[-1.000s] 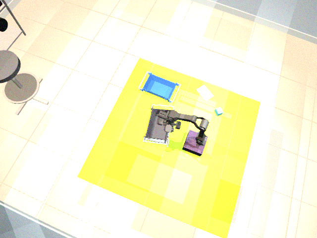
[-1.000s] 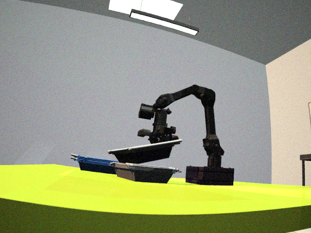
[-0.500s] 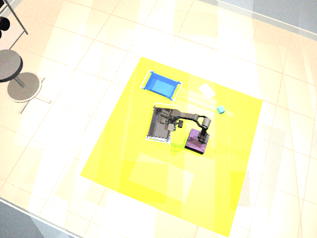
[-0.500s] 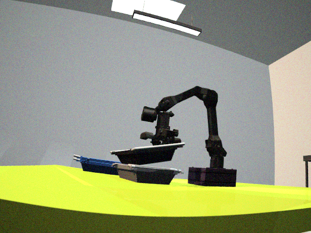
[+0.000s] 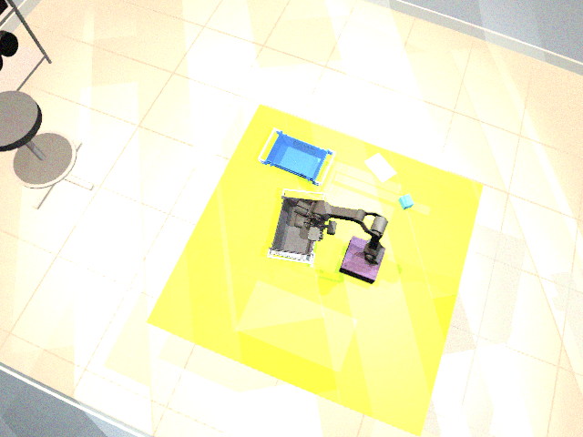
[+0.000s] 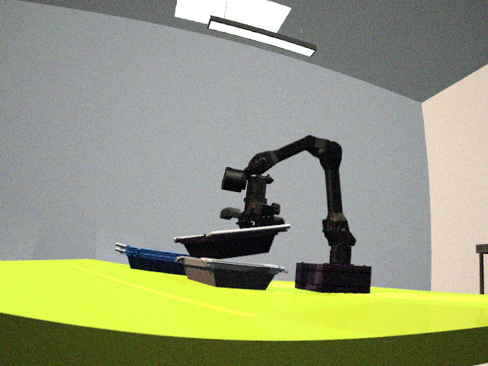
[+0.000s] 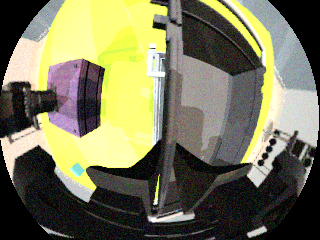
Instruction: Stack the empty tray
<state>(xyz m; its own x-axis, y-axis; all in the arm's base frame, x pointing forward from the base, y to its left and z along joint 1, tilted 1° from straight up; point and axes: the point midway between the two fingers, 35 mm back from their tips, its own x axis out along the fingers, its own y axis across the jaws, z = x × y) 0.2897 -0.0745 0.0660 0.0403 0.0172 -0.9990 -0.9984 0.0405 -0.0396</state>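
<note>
Now: the dark grey tray 80 mm ahead of my gripper tip and 10 mm above it. From my gripper tip the other things lie so: white card 300 mm behind, 460 mm to the right, 110 mm below; then cyan block 450 mm behind, 280 mm to the right, 90 mm below.
</note>
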